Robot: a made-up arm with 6 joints.
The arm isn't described. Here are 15 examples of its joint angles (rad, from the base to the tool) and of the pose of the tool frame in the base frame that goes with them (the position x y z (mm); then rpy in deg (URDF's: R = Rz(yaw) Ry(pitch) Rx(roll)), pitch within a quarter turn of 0, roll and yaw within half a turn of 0).
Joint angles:
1: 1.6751 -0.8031 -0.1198 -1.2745 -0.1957 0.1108
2: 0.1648 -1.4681 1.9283 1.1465 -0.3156 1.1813
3: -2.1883 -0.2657 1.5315 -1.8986 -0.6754 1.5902
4: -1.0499 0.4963 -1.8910 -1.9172 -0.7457 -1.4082
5: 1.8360 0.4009 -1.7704 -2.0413 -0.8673 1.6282
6: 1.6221 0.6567 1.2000 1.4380 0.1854 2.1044
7: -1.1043 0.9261 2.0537 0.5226 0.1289 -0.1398
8: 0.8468 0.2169 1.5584 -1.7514 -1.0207 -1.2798
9: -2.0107 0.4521 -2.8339 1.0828 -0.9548 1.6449
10: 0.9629 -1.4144 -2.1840 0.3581 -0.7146 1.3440
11: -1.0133 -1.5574 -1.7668 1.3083 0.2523 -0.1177
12: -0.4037 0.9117 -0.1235 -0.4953 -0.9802 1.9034
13: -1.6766 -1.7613 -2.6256 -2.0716 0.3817 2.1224
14: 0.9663 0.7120 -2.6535 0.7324 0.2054 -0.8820
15: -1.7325 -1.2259 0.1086 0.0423 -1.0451 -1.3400
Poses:
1: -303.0 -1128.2 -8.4 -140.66 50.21 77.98
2: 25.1 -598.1 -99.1 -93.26 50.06 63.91
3: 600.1 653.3 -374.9 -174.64 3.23 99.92
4: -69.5 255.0 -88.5 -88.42 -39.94 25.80
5: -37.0 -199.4 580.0 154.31 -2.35 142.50
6: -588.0 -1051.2 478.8 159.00 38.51 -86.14
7: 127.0 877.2 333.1 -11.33 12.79 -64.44
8: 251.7 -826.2 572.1 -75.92 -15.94 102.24
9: -542.0 457.7 -139.4 174.62 -12.00 -115.87
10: -425.9 -526.2 81.2 -150.67 -46.49 -123.62
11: 308.4 156.2 695.2 -28.94 68.31 98.14
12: 174.4 893.3 94.5 -80.56 -46.61 131.87
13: -57.6 319.8 445.5 123.42 -57.44 -65.27
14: -269.6 -64.4 669.4 -178.84 -0.25 -9.62
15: 485.1 614.4 167.7 -106.42 26.74 -104.09
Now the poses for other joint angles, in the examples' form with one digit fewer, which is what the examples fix.
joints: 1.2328 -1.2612 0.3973 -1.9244 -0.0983 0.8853
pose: 210 -1068 -225 -85.8 32.5 158.8
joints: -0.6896 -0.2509 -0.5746 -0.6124 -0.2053 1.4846
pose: 387 905 614 7.3 -50.7 -1.1
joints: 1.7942 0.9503 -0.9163 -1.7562 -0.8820 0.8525
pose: 281 -394 731 100.0 -44.5 170.4
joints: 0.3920 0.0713 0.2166 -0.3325 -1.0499 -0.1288
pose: 357 -69 1076 34.4 13.4 -83.2
